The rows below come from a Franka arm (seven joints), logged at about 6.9 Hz.
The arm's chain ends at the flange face. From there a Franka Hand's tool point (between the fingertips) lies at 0.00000 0.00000 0.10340 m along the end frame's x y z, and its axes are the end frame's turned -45 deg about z.
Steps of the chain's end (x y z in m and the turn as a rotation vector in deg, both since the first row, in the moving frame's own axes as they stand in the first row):
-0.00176, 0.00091, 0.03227, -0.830, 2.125, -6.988
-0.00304, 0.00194, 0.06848, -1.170, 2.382, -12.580
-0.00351, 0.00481, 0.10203, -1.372, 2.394, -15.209
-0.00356, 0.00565, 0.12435, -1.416, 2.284, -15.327
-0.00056, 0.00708, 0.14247, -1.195, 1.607, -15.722
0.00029, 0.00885, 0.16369, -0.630, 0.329, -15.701
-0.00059, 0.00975, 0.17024, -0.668, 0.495, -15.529
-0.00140, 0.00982, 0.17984, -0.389, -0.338, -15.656
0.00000, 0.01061, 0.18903, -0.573, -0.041, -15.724
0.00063, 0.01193, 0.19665, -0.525, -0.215, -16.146
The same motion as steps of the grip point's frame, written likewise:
-0.00001, 0.00306, 0.03219, -2.090, 0.916, -6.988
-0.00149, 0.00355, 0.06837, -2.512, 0.857, -12.580
-0.00396, 0.00549, 0.10191, -2.663, 0.723, -15.209
-0.00479, 0.00599, 0.12424, -2.616, 0.614, -15.327
-0.00440, 0.00807, 0.14241, -1.981, 0.291, -15.722
-0.00627, 0.00772, 0.16368, -0.678, -0.213, -15.701
-0.00733, 0.00797, 0.17023, -0.822, -0.122, -15.529
-0.00884, 0.00614, 0.17984, -0.036, -0.514, -15.656
-0.00818, 0.00828, 0.18902, -0.376, -0.434, -15.724
-0.00887, 0.00940, 0.19664, -0.219, -0.523, -16.146

